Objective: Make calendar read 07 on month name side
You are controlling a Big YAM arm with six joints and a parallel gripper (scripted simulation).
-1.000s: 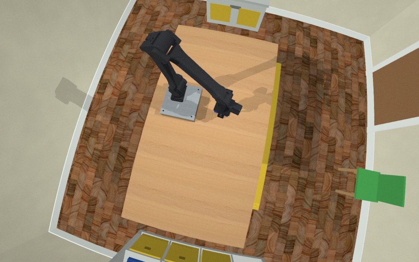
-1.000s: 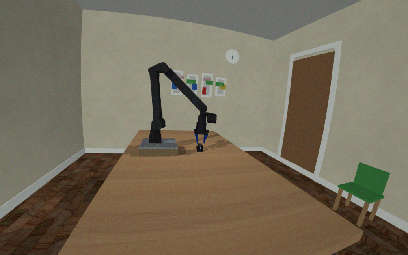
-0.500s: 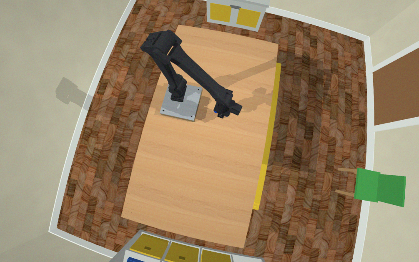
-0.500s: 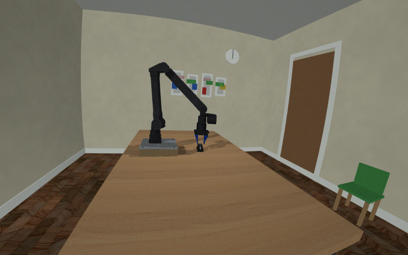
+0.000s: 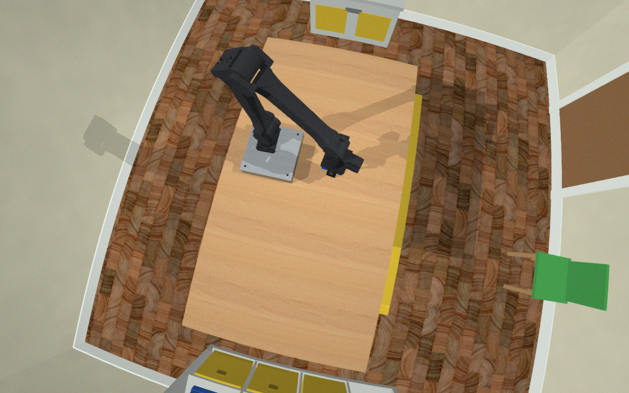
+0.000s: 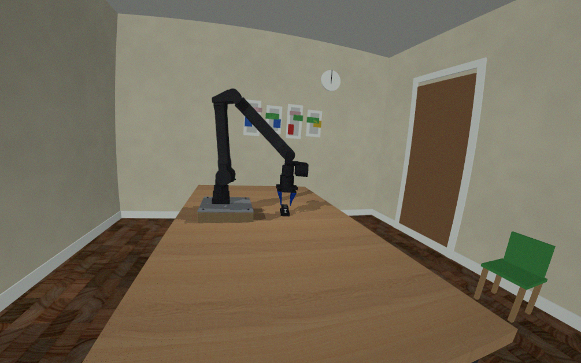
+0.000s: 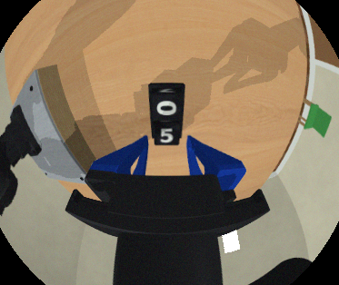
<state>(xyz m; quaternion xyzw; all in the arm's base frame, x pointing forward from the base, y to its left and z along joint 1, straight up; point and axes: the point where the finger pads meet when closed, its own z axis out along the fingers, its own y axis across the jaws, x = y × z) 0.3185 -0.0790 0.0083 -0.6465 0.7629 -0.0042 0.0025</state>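
My gripper is now 50 mm above the black tray and 20 mm to the right of it. Also, from my hand: black cube (30 mm to the left, 30 mm below).
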